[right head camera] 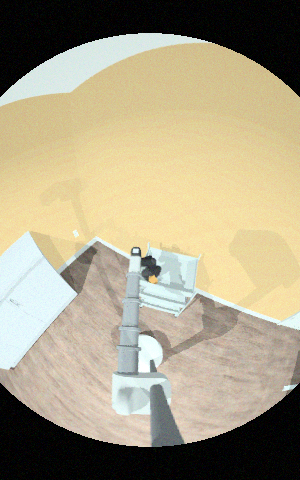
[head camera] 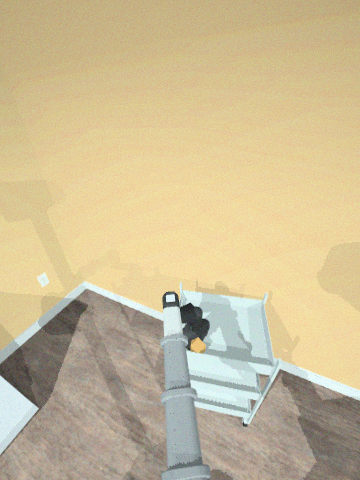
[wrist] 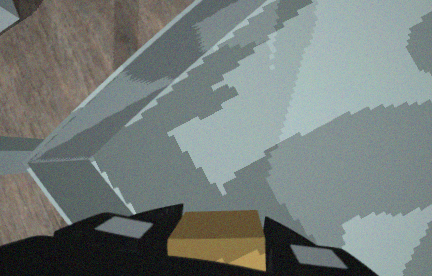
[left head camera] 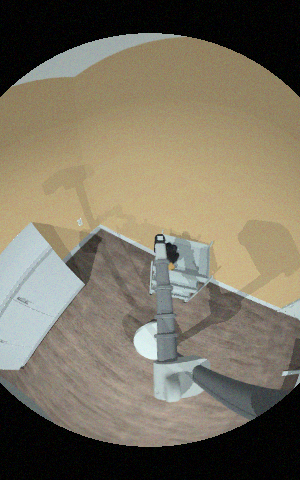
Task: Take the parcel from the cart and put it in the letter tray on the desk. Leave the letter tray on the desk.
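Pixels of known places: gripper, fingertip midpoint: point(right head camera: 150, 278) point(head camera: 193, 345) point(wrist: 221, 229); robot's base, origin of the base link: point(right head camera: 141, 352) point(left head camera: 153, 339).
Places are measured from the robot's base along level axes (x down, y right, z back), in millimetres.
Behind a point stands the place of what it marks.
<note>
The parcel, a small orange-tan box point(head camera: 198, 345) @(x -700, y 103, z -549 mm) point(left head camera: 171, 266) @(x -700, y 112, z -545 mm) point(right head camera: 153, 279) @(x -700, y 107, z -547 mm) point(wrist: 217, 242) @(x -702, y 85, z -577 mm), is at the front left part of the pale cart's top tray point(head camera: 268, 332) @(x -693, y 426, z -570 mm) point(left head camera: 208, 260) @(x -681, y 435, z -592 mm) point(right head camera: 197, 272) point(wrist: 60, 187) @(x -690, y -8, z -550 mm). My gripper point(wrist: 221, 229) @(x -663, y 88, z -574 mm) is shut on the parcel, with one black finger against each side. The parcel's lower part is hidden in the wrist view, and whether it touches the tray floor cannot be told. In the head view, my arm covers the cart's left edge. The letter tray does not show in these views, and I cannot identify the desk.
The cart has raised tray walls, corner posts and lower shelves, and stands by the tan wall point(head camera: 200, 150) @(x -1385, y 191, z -1054 mm). A large white cabinet-like unit point(head camera: 15, 412) @(x -207, y -888, z -557 mm) point(left head camera: 35, 295) @(x -594, y -1083, z -233 mm) point(right head camera: 35, 300) @(x -505, y -1058, z -273 mm) stands at the left. A pale bar point(left head camera: 291, 373) point(right head camera: 290, 387) shows at the far right.
</note>
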